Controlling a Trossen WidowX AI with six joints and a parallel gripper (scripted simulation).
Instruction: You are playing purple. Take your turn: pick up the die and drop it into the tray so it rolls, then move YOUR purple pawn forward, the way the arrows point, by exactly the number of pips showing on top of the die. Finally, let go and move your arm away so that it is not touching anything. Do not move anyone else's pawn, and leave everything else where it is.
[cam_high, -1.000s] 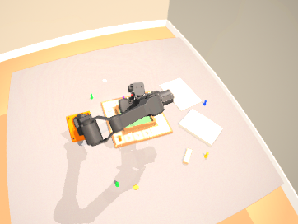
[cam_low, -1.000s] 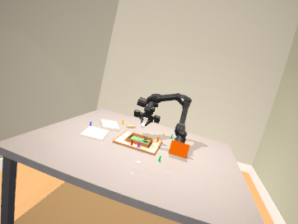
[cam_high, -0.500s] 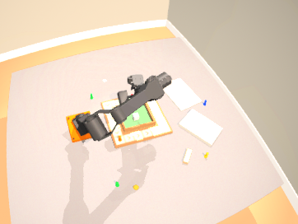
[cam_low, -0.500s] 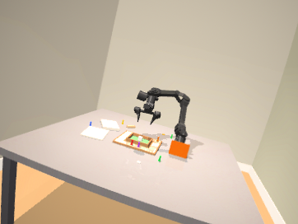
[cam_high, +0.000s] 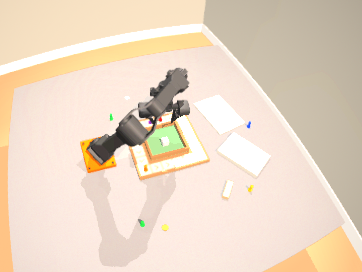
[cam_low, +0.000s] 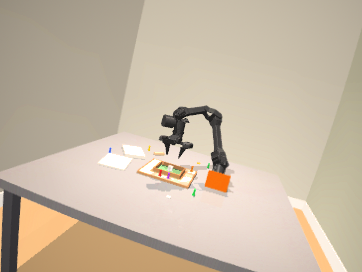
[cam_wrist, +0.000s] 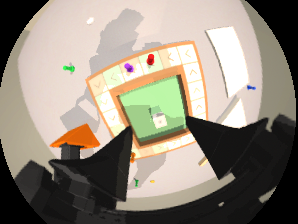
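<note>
My gripper tip is now 10 mm past the purple pawn, 100 mm to the right of it and 80 mm above it. Round my gripper tip: wooden block: 110 mm ahead, 330 mm to the right, 100 mm below; then white die: 30 mm to the right, 80 mm below; then red pawn: 40 mm ahead, 90 mm to the left, 80 mm below.
</note>
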